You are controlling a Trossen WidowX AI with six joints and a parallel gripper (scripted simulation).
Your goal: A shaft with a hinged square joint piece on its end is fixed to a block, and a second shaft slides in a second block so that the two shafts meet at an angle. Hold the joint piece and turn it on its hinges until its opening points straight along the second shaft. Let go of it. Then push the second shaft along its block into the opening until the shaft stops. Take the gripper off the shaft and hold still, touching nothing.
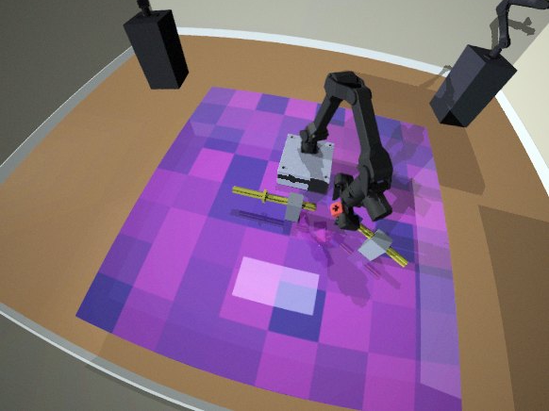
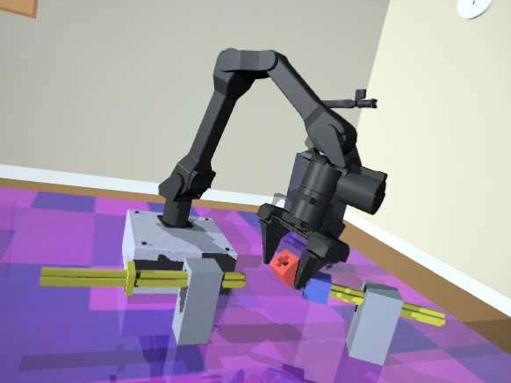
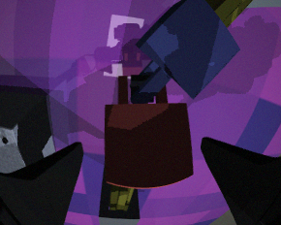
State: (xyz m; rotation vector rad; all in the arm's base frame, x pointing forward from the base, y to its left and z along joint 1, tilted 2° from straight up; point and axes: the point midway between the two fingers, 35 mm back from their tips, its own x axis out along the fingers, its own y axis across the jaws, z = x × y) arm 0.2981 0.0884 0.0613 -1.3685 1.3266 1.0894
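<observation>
My gripper tip is 20 mm to the right of the red joint piece and 10 mm below it.
</observation>
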